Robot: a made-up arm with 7 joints. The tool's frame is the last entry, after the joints. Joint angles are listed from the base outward.
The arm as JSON. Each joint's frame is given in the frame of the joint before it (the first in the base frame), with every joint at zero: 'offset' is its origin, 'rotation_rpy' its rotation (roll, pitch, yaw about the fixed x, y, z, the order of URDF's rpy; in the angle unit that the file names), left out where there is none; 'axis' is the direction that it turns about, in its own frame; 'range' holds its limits. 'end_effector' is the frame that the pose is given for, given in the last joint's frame.
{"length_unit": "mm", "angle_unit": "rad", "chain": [
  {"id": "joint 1", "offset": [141.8, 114.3, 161.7], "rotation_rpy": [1.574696, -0.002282, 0.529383], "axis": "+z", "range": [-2.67, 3.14]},
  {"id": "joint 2", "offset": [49.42, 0.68, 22.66], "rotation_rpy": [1.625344, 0.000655, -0.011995], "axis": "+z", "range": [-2.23, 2.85]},
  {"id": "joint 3", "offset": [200.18, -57.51, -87.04], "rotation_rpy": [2.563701, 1.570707, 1.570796], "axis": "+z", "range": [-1.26, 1.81]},
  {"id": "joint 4", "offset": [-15.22, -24.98, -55.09], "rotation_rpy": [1.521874, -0.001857, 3.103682], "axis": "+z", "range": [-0.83, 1.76]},
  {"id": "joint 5", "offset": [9.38, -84.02, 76.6], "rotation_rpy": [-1.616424, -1.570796, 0.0], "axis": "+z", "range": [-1.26, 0.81]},
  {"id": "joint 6", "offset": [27.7, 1.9, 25.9], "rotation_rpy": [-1.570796, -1.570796, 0.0], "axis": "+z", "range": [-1.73, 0.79]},
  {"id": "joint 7", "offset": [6.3, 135.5, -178.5], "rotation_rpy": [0.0, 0.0, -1.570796], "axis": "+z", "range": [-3.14, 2.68]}
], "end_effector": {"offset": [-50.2, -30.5, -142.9], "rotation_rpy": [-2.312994, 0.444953, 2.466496]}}
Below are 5 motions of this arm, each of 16 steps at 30 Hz.
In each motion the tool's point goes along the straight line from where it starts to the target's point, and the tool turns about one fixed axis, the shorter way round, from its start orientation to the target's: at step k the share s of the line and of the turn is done. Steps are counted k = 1, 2, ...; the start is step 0. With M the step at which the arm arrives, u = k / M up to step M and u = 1 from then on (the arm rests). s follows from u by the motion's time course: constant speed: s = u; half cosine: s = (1 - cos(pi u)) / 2; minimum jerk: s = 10 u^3 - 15 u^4 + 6 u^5.
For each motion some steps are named. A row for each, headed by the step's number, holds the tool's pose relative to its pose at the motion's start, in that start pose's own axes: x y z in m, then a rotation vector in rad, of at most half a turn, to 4 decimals.
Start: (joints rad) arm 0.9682 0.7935 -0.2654 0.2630 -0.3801 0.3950 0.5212
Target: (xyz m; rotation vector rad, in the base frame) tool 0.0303 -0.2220 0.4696 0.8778 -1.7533 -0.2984
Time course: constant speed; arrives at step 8
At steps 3, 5, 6, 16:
3: -0.0029 0.0207 -0.0515 -0.0221 0.1877 0.1065
5: -0.0048 0.0346 -0.0859 -0.0369 0.3129 0.1775
6: -0.0058 0.0415 -0.1031 -0.0443 0.3755 0.2130
16: -0.0078 0.0553 -0.1375 -0.0590 0.5006 0.2840

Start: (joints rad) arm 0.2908 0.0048 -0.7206 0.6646 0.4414 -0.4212 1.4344
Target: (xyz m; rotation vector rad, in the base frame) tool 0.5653 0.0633 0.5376 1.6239 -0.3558 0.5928
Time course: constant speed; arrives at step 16
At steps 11, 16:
11: 0.0238 -0.1112 -0.0890 0.1670 0.3300 -0.1178
16: 0.0346 -0.1618 -0.1295 0.2429 0.4799 -0.1714

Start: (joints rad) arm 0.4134 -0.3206 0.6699 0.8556 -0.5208 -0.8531 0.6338
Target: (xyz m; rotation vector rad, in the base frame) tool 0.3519 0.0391 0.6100 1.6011 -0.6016 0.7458
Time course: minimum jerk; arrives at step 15
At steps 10, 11, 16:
10: 0.0284 0.0800 -0.0604 -0.2081 -0.0615 -0.1290
11: 0.0315 0.0889 -0.0671 -0.2313 -0.0684 -0.1434
16: 0.0359 0.1013 -0.0764 -0.2634 -0.0779 -0.1633

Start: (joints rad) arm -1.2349 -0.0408 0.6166 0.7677 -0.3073 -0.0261 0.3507
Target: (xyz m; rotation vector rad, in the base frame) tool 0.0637 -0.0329 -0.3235 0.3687 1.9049 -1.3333
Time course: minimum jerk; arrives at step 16
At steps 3, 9, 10, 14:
3: -0.0081 -0.0203 -0.0147 -0.0142 0.0416 -0.0599
9: -0.1024 -0.2560 -0.1857 -0.1799 0.5259 -0.7569
10: -0.1205 -0.3012 -0.2185 -0.2116 0.6188 -0.8906
14: -0.1636 -0.4089 -0.2966 -0.2873 0.8400 -1.2091

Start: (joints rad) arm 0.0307 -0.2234 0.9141 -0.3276 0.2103 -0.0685 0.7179
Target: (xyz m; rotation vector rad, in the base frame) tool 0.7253 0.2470 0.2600 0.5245 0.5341 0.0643
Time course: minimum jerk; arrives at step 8
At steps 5, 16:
5: -0.0306 -0.0297 0.0659 0.0113 -0.1610 -0.0313
16: -0.0422 -0.0409 0.0909 0.0155 -0.2221 -0.0432

